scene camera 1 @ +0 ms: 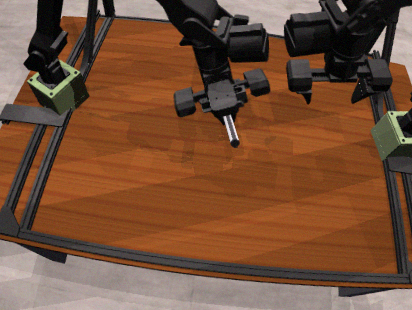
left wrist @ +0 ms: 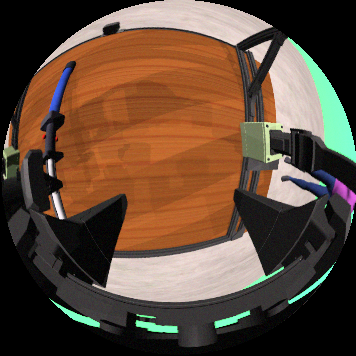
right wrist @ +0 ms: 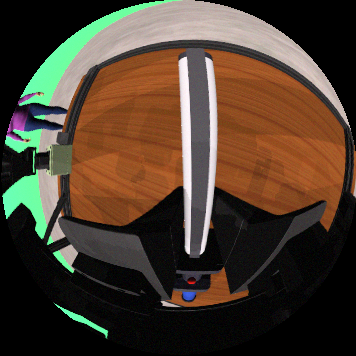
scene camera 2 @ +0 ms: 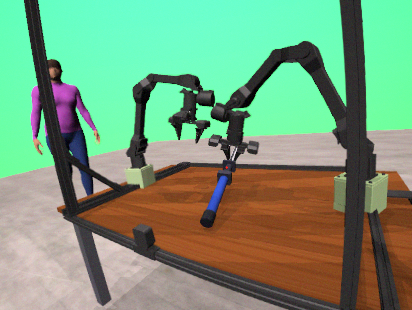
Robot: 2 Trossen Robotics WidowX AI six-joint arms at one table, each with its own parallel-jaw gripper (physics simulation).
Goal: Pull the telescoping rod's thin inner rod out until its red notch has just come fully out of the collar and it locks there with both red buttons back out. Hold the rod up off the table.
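Note:
The rod slants, its thin white inner rod [scene camera 1: 231,131] [scene camera 2: 234,151] [left wrist: 56,197] [right wrist: 199,125] with a grey stripe at the upper end. Its blue outer tube [scene camera 2: 216,196] [left wrist: 59,92] [right wrist: 189,296] ends in a black cap; whether that cap touches the table cannot be told. Red buttons stick out on both sides of the black collar [left wrist: 50,140]. No red notch shows. My right gripper [scene camera 1: 228,117] [scene camera 2: 231,157] [right wrist: 195,191] is shut on the inner rod near the collar. My left gripper [scene camera 1: 331,100] [scene camera 2: 188,139] [left wrist: 180,197] is open and empty, high and beside the rod.
Dark rails edge the wooden table [scene camera 1: 150,210] [scene camera 2: 280,235]. Green arm bases [scene camera 1: 59,92] [scene camera 1: 392,134] stand at both sides. A dark upright post [scene camera 2: 352,150] stands at the right of scene camera 2. A person [scene camera 2: 65,105] stands beyond the table.

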